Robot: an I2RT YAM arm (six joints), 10 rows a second.
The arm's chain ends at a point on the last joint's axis. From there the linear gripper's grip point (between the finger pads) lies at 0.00 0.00 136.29 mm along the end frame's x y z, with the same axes.
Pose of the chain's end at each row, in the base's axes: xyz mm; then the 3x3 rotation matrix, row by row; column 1 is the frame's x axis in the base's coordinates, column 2 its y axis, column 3 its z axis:
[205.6, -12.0, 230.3], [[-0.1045, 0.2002, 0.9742], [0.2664, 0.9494, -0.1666], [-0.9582, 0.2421, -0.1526]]
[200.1, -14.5, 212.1], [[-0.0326, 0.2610, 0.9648], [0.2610, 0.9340, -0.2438], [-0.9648, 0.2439, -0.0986]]
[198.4, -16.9, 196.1], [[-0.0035, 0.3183, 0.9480], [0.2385, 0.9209, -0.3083], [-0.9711, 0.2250, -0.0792]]
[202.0, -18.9, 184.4], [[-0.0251, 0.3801, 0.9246], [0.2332, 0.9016, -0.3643], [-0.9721, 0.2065, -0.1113]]
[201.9, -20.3, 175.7], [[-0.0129, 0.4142, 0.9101], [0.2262, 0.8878, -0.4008], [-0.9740, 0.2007, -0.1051]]
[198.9, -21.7, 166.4], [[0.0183, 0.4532, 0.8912], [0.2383, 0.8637, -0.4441], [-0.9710, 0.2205, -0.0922]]
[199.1, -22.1, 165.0], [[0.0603, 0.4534, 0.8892], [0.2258, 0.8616, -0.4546], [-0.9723, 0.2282, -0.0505]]
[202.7, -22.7, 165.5], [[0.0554, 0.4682, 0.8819], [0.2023, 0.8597, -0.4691], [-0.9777, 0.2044, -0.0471]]
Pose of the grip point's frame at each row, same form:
[338.4, -34.7, 209.5], [[-0.1045, 0.2002, 0.9742], [0.2664, 0.9494, -0.1666], [-0.9582, 0.2421, -0.1526]]
[331.6, -47.7, 198.7], [[-0.0326, 0.2610, 0.9648], [0.2610, 0.9340, -0.2438], [-0.9648, 0.2439, -0.0986]]
[327.6, -58.9, 185.3], [[-0.0035, 0.3183, 0.9480], [0.2385, 0.9209, -0.3083], [-0.9711, 0.2250, -0.0792]]
[328.0, -68.6, 169.2], [[-0.0251, 0.3801, 0.9246], [0.2332, 0.9016, -0.3643], [-0.9721, 0.2065, -0.1113]]
[325.9, -74.9, 161.4], [[-0.0129, 0.4142, 0.9101], [0.2262, 0.8878, -0.4008], [-0.9740, 0.2007, -0.1051]]
[320.4, -82.2, 153.8], [[0.0183, 0.4532, 0.8912], [0.2383, 0.8637, -0.4441], [-0.9710, 0.2205, -0.0922]]
[320.3, -84.1, 158.1], [[0.0603, 0.4534, 0.8892], [0.2258, 0.8616, -0.4546], [-0.9723, 0.2282, -0.0505]]
[322.9, -86.6, 159.1], [[0.0554, 0.4682, 0.8819], [0.2023, 0.8597, -0.4691], [-0.9777, 0.2044, -0.0471]]

